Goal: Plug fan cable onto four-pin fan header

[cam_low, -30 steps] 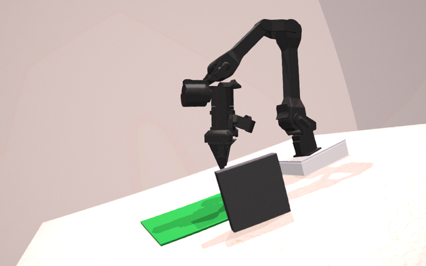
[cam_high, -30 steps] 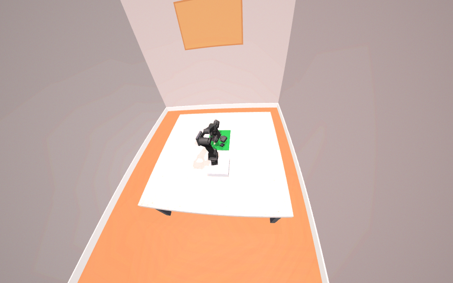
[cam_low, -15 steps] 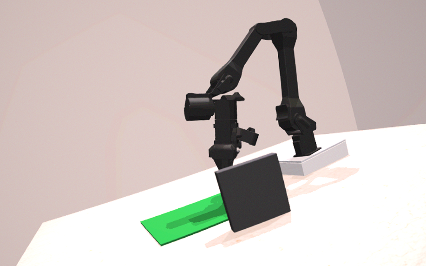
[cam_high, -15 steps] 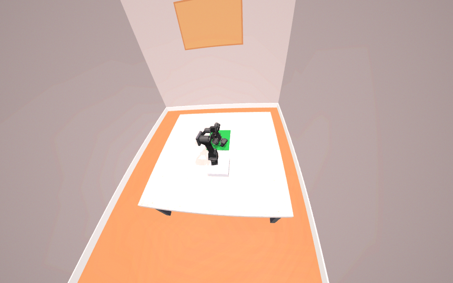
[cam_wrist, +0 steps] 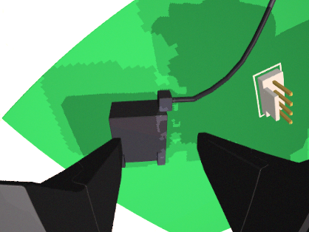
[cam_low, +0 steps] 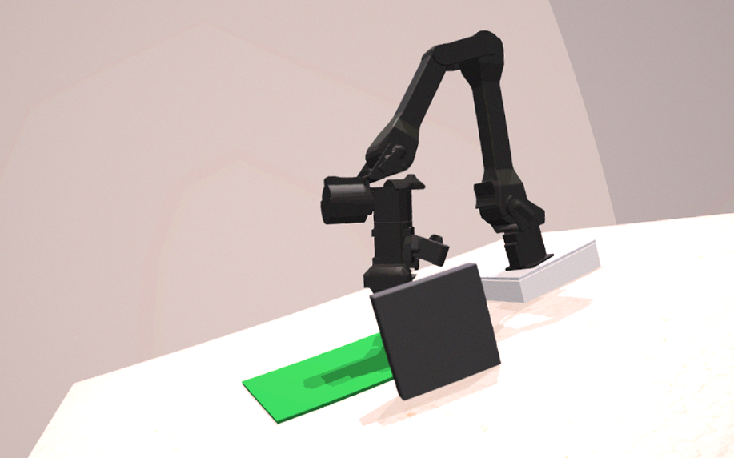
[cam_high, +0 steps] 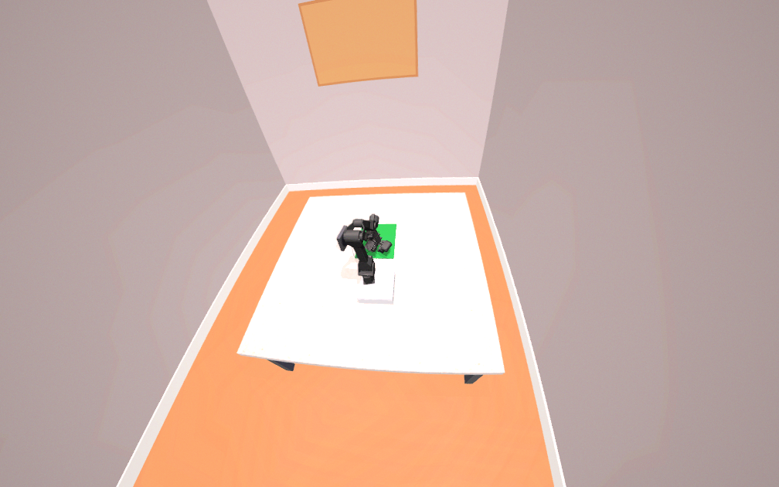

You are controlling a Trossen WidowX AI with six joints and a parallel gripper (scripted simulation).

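My gripper tip is now 4 cm short of the white four-pin header, 7 cm to the right of it and 3 cm above it. Also, from my gripper tip: dark square fan 9 cm ahead, 22 cm to the left, 3 cm above; dark fan plug 1 cm to the right, 1 cm below; green board 9 cm ahead, 2 cm to the left, 4 cm below.
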